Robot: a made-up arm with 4 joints.
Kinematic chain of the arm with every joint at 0, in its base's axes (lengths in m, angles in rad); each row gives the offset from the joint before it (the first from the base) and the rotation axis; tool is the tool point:
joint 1: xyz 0 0 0.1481 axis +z
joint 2: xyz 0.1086 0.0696 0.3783 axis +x
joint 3: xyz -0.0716 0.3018 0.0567 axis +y
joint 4: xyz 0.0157 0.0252 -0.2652 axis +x
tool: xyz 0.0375 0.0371 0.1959
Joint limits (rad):
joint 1: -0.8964..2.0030
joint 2: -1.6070..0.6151
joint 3: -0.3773..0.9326
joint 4: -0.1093..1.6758
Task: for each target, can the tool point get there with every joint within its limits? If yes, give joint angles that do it. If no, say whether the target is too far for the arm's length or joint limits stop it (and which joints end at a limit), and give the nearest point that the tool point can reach.
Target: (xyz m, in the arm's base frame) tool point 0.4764 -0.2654 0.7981
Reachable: no: joint limits stop it (at a limit: joint 1, joint 2, joint 3) | nearest point 0.2914 0.0862 0.6826 | short by 0.414 m
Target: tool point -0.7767 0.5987 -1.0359
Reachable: no: too far | nearest point -0.2169 0.1672 0.1854 | short by 1.411 m
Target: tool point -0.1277 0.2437 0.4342
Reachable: yes | joints 0.5700 -0.1784 0.6115 0.7678
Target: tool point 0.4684 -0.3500 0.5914
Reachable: no: joint limits stop it (at a limit: joint 1, joint 2, joint 3) | nearest point 0.3139 0.0256 0.4786 | short by 0.422 m
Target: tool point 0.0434 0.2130 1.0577
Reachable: no: joint limits stop it (at a limit: joint 2, joint 3) | nearest point 0.0748 0.3669 0.7449 | short by 0.350 m
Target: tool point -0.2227 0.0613 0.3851
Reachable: yes | joints 1.6077 0.0984 0.0987 1.4665
